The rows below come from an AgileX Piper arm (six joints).
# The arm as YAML. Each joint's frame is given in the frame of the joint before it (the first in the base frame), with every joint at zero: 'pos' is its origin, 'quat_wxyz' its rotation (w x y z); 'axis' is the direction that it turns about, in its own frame. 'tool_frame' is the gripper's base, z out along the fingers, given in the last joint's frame.
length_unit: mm
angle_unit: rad
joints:
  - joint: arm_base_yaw
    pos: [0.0, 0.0, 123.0]
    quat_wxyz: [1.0, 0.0, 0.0, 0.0]
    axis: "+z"
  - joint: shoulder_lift
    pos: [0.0, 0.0, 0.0]
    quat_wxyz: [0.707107, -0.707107, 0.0, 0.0]
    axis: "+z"
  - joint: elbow
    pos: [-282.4, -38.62, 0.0]
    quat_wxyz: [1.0, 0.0, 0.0, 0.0]
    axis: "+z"
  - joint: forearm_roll
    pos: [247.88, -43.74, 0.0]
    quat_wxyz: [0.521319, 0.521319, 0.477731, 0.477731]
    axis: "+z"
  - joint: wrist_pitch
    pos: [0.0, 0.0, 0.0]
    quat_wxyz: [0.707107, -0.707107, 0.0, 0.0]
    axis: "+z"
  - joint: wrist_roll
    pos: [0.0, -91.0, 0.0]
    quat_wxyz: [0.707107, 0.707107, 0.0, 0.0]
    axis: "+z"
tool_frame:
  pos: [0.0, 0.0, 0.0]
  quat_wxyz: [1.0, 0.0, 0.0, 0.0]
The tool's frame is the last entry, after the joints.
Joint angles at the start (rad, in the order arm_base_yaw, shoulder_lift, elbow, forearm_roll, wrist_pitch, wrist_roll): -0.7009 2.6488 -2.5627 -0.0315 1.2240 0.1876
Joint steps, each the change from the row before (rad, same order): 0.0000 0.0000 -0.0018 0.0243 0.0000 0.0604; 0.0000 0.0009 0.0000 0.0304 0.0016 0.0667; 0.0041 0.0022 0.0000 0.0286 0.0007 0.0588; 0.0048 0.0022 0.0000 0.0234 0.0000 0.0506; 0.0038 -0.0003 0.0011 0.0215 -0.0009 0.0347; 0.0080 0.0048 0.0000 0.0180 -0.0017 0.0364; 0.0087 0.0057 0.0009 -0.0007 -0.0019 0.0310; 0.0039 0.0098 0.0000 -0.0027 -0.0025 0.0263; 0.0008 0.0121 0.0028 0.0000 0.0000 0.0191; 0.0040 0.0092 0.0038 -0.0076 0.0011 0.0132; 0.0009 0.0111 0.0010 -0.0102 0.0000 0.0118; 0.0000 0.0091 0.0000 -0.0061 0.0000 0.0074; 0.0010 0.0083 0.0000 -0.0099 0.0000 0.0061
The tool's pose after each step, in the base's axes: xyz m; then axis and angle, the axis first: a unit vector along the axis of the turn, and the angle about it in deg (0 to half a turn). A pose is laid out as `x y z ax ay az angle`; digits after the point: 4 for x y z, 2 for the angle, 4 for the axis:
0.4191 -0.3545 0.1598 0.4559 0.8890 -0.0431 160.57
0.4207 -0.3524 0.1593 0.4879 0.8726 -0.0223 160.23
0.4238 -0.3488 0.1581 0.5138 0.8579 -0.0024 160.06
0.4268 -0.3453 0.1571 0.5351 0.8447 0.0142 160.02
0.4292 -0.3423 0.1571 0.5495 0.8350 0.0283 159.91
0.4332 -0.3378 0.1547 0.5625 0.8258 0.0412 160.08
0.4362 -0.3343 0.1513 0.5717 0.8192 0.0445 160.45
0.4378 -0.3330 0.1460 0.5809 0.8127 0.0458 160.95
0.4381 -0.3327 0.1386 0.5886 0.8070 0.0477 161.86
0.4388 -0.3313 0.1323 0.5920 0.8047 0.0455 162.73
0.4385 -0.3316 0.1259 0.5959 0.8020 0.0415 163.47
0.4382 -0.3320 0.1208 0.5985 0.8001 0.0391 164.01
0.4380 -0.3322 0.1162 0.5999 0.7993 0.0347 164.52

